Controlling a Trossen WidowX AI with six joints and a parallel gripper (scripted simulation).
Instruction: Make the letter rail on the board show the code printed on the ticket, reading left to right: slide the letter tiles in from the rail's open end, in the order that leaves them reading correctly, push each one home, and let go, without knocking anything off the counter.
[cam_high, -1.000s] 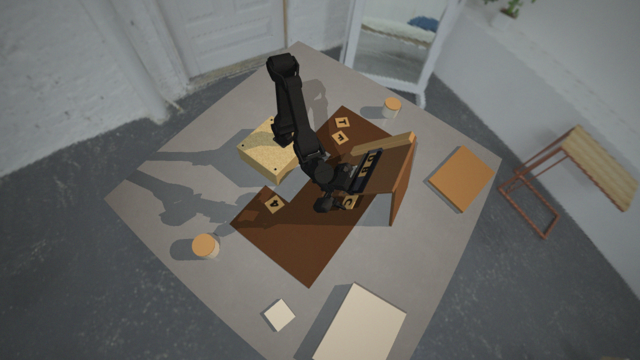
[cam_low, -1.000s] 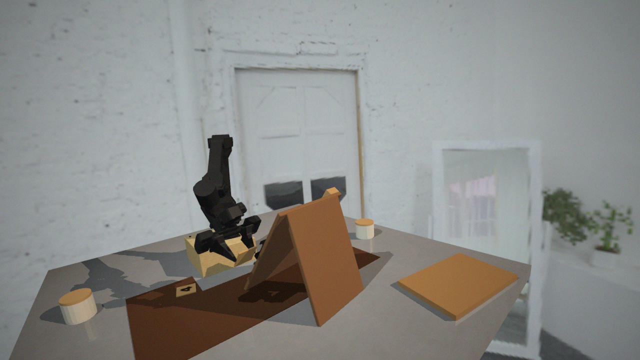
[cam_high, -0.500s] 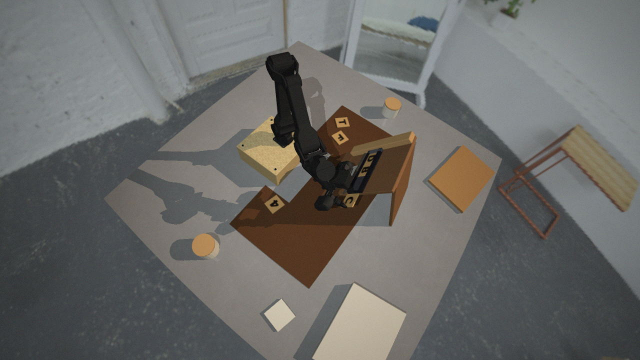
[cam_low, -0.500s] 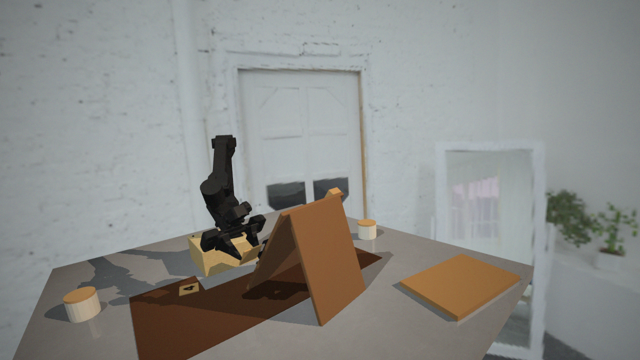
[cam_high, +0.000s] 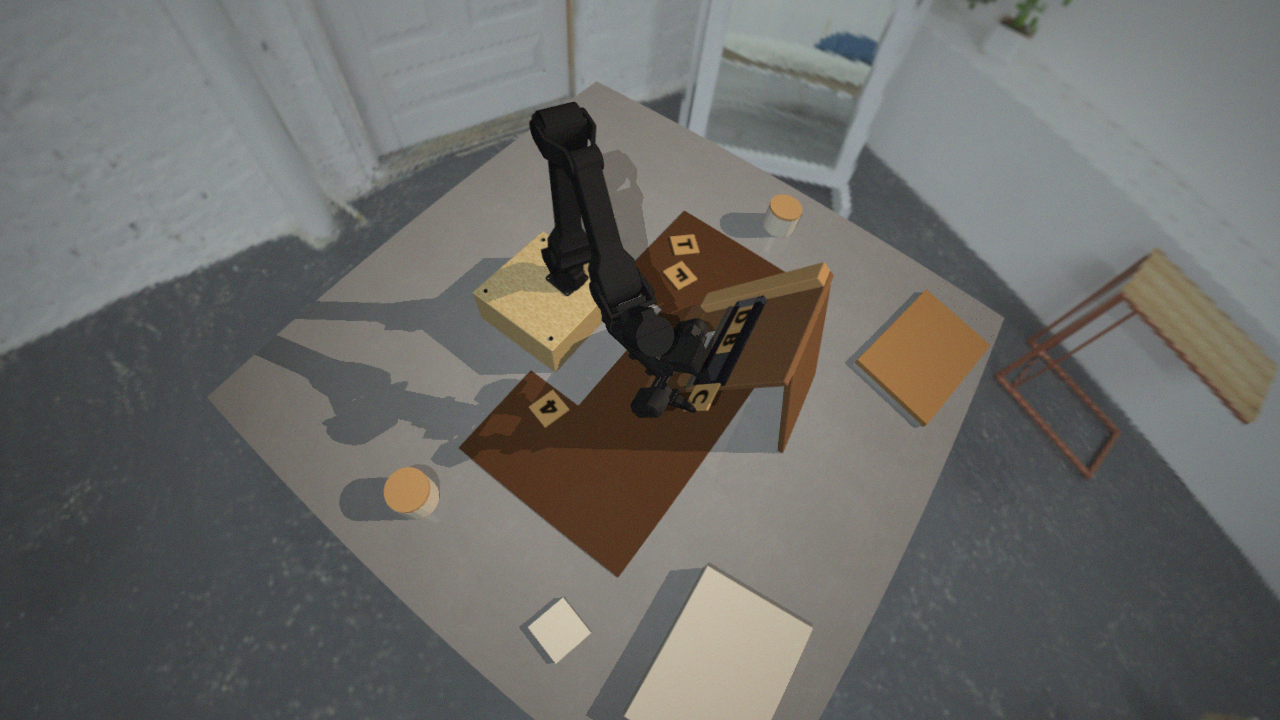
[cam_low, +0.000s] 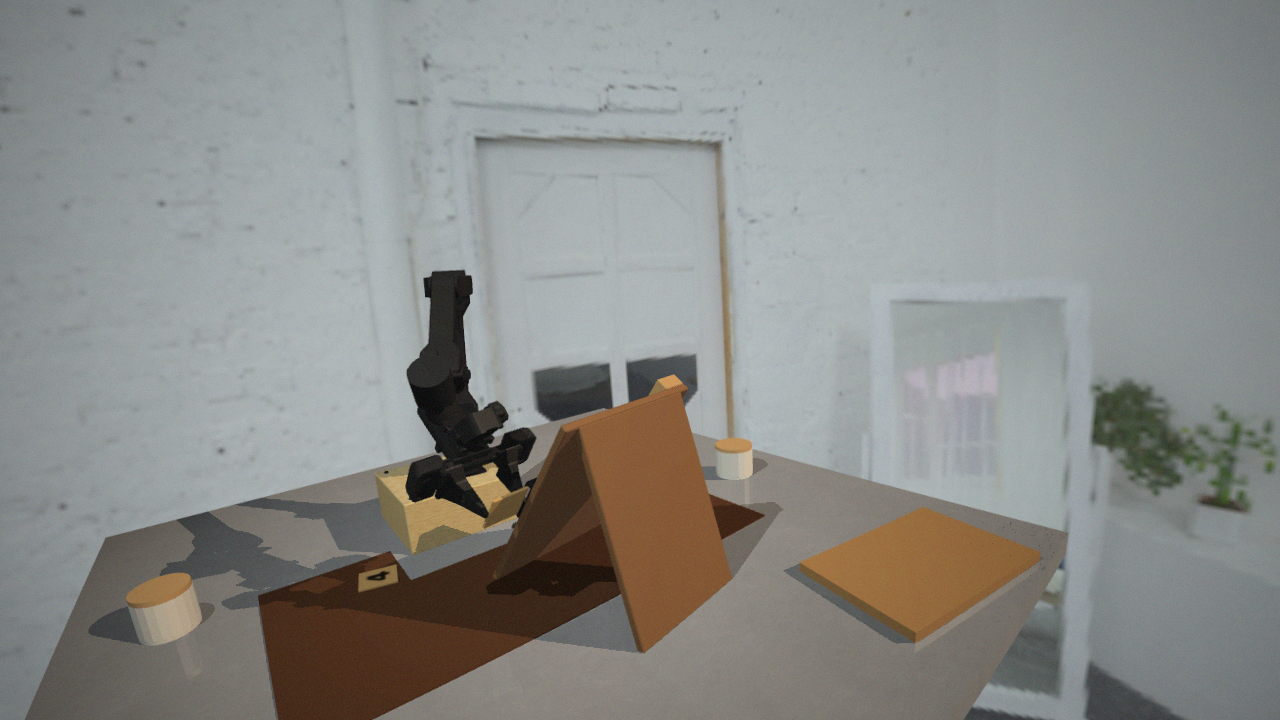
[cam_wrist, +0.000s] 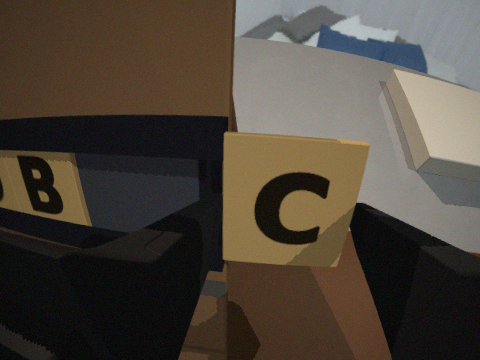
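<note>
The white ticket is 8 cm behind my gripper tip, 11 cm to the left of it and 8 cm below it. Round my gripper tip: brown mat (17 cm behind, 5 cm to the left, 16 cm below); D tile (4 cm behind, 18 cm to the left); C tile (right at my gripper tip).
</note>
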